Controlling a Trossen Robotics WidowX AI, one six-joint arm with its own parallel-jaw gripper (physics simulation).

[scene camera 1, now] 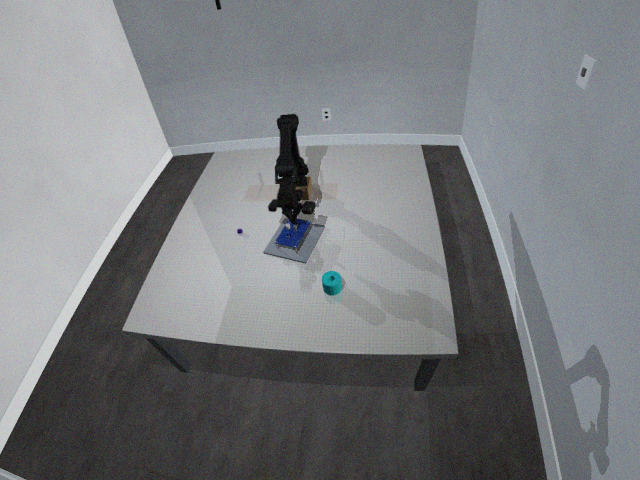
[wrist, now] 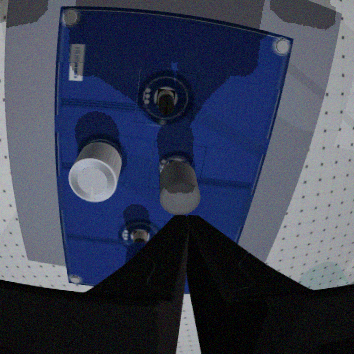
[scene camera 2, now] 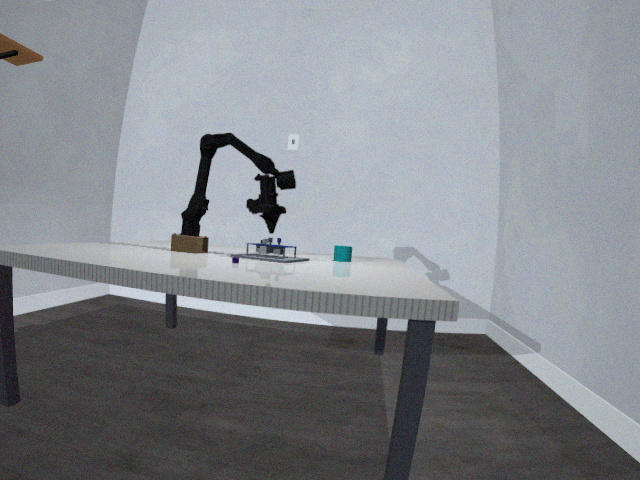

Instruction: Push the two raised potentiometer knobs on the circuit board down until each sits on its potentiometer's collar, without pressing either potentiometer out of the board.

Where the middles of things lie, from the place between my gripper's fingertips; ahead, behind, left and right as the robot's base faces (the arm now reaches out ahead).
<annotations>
I see my gripper 2 cm above the dark grey knob (wrist: 178,191).
</annotations>
